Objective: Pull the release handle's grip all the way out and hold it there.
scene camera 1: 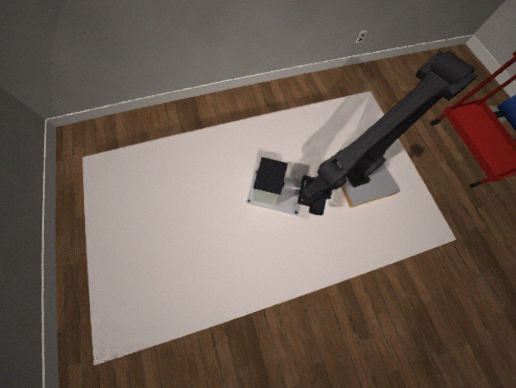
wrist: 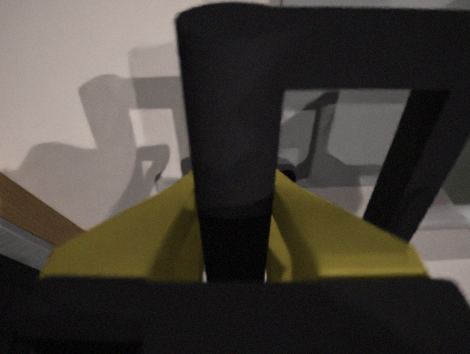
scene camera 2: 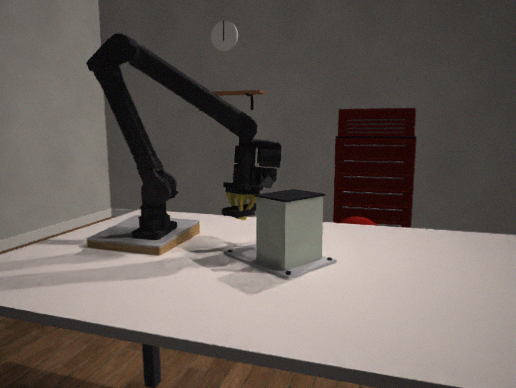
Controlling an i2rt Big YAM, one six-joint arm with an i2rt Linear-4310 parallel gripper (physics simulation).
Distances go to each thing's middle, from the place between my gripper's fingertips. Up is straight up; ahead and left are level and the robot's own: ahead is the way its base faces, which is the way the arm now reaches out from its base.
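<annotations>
What I find is the grey base plate (scene camera 2: 247, 254), and from my hand it is 70 mm to the right of it, 70 mm below it and 120 mm ahead of it.
</annotations>
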